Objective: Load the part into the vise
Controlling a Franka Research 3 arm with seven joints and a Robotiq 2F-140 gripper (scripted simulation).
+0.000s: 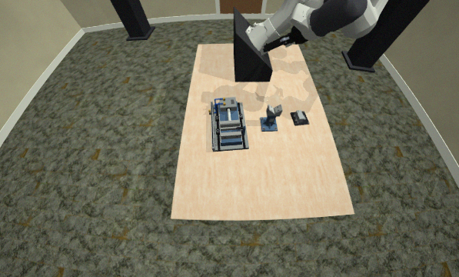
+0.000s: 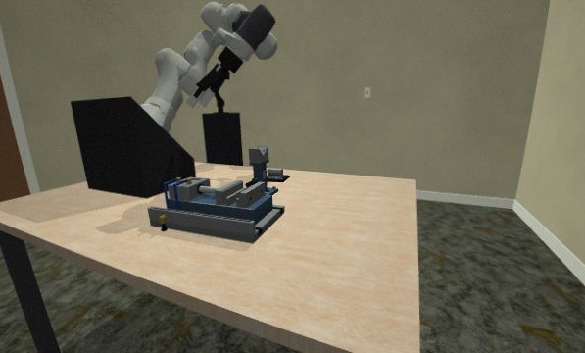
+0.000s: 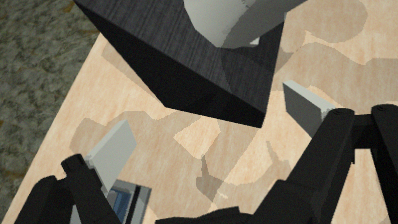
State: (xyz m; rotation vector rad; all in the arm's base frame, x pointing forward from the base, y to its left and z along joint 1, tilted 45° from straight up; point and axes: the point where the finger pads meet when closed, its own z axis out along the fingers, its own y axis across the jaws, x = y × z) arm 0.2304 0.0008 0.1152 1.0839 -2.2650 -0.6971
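Right now the grey part is 290 mm below my hand, 190 mm to the left of it and 190 mm ahead of it. Also, from my hand: cylinder rod (260 mm ahead, 230 mm below, 200 mm to the right); black infeed plate (310 mm below, 210 mm to the left, 180 mm ahead); work stop (340 mm ahead, 220 mm below, 140 mm to the right).
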